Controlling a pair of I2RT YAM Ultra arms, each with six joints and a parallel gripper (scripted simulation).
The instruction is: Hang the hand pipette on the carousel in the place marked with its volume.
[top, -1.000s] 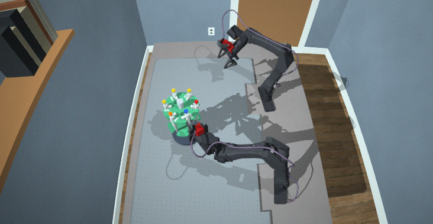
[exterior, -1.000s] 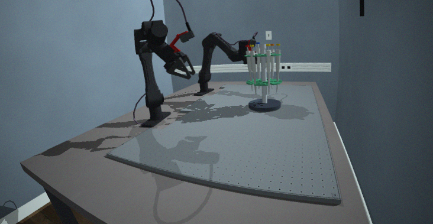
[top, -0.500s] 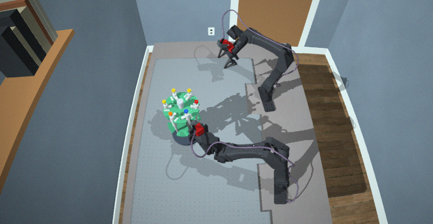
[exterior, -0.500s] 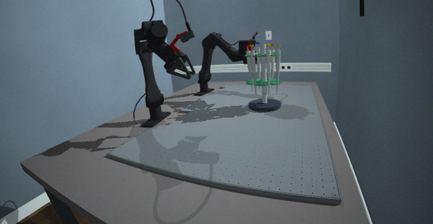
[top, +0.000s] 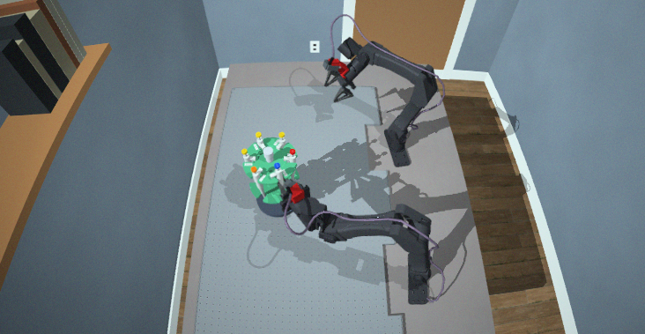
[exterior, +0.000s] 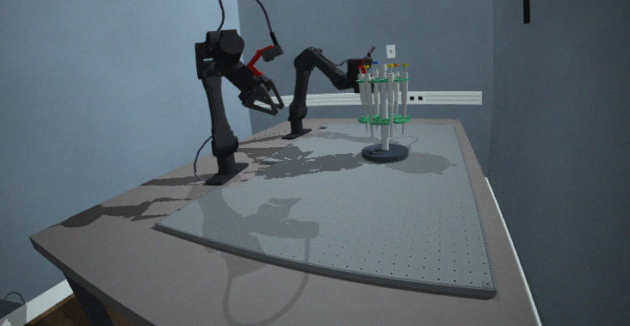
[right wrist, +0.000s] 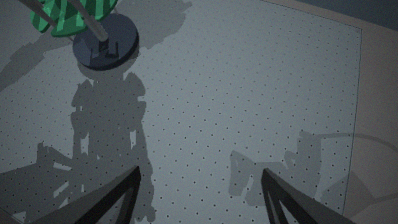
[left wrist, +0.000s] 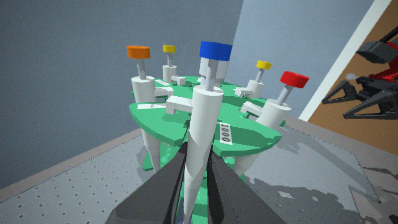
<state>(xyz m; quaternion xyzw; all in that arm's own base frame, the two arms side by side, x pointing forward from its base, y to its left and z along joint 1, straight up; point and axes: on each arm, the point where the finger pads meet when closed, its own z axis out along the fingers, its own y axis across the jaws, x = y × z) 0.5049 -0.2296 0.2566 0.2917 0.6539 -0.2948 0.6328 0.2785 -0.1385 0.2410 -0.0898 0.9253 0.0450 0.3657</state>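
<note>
Now: the white hand pipette 1 cm ahead of my left hand and 3 cm below it.
</note>
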